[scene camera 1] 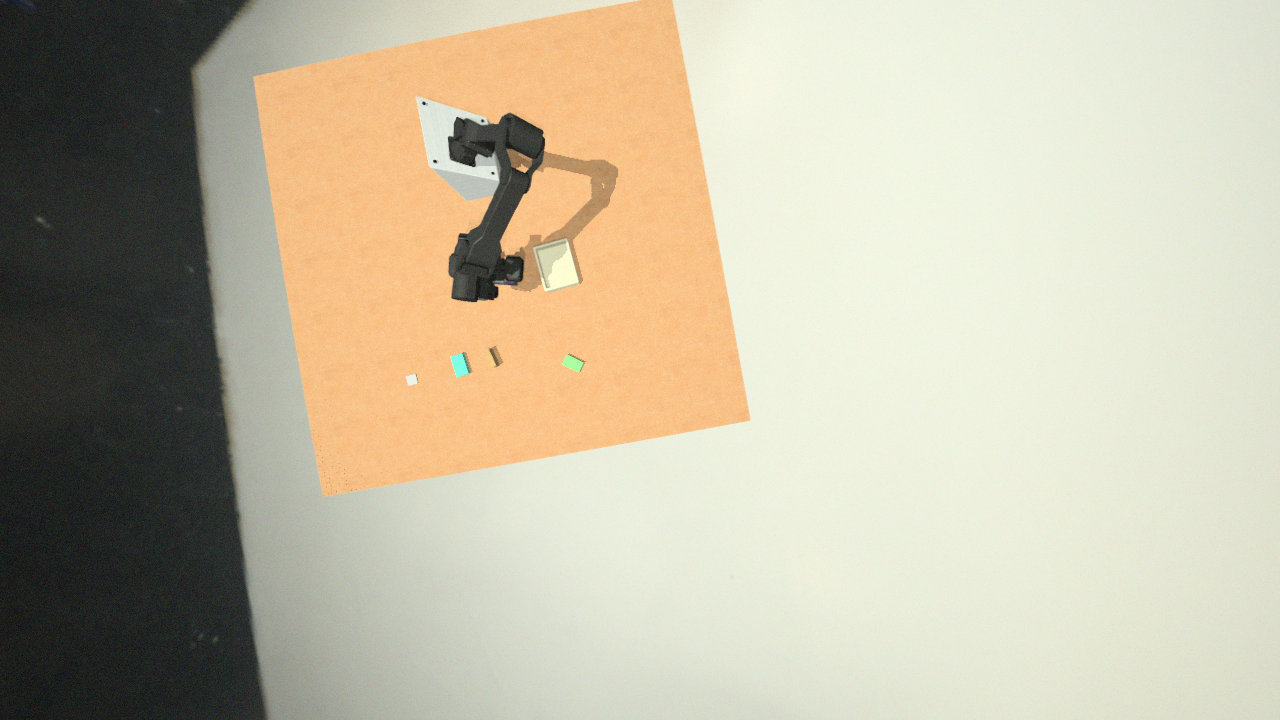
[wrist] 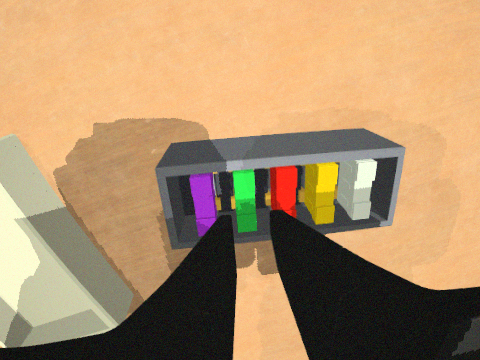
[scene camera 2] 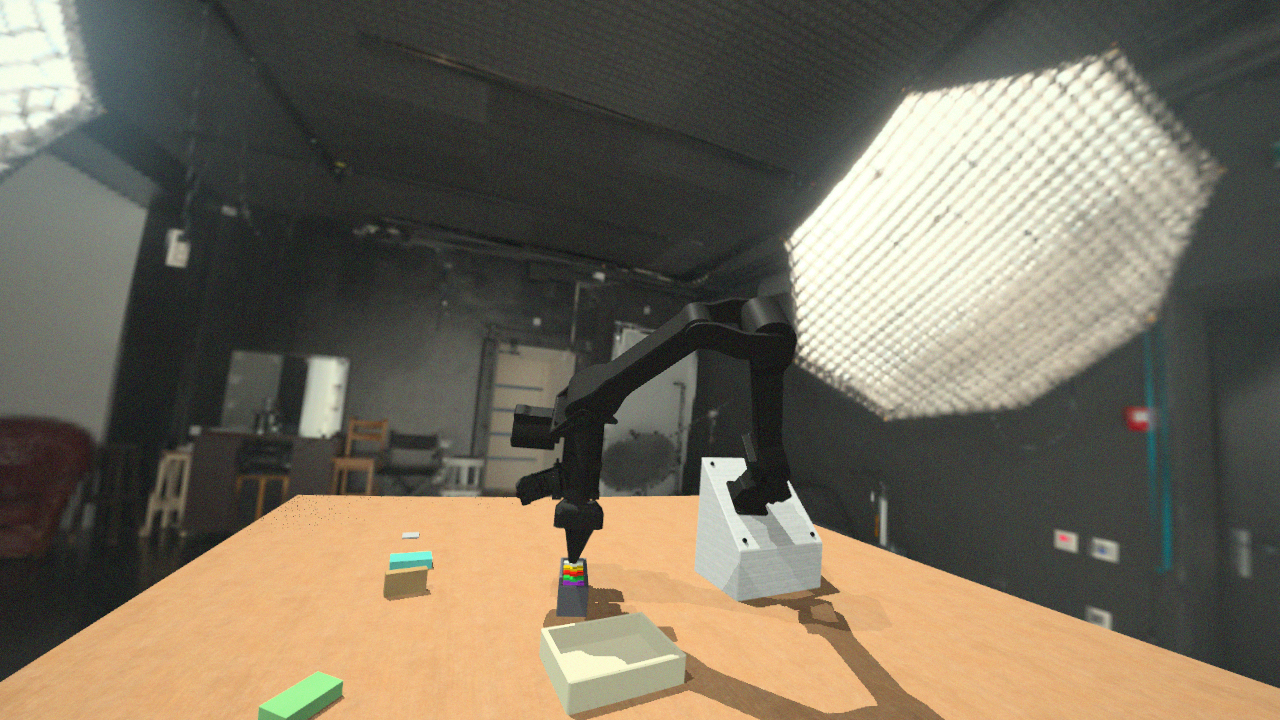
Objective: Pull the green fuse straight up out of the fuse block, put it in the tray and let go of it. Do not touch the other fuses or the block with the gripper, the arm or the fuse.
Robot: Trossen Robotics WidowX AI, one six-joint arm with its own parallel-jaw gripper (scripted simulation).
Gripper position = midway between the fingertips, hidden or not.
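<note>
Tan block (scene camera 2: 410, 580); out of frame in the wrist view. Green fuse (wrist: 243, 184). Cream tray (scene camera 1: 557, 269) (wrist: 64, 289). The gripper (scene camera 1: 498, 274) (scene camera 2: 572, 560) (wrist: 251, 223).
</note>
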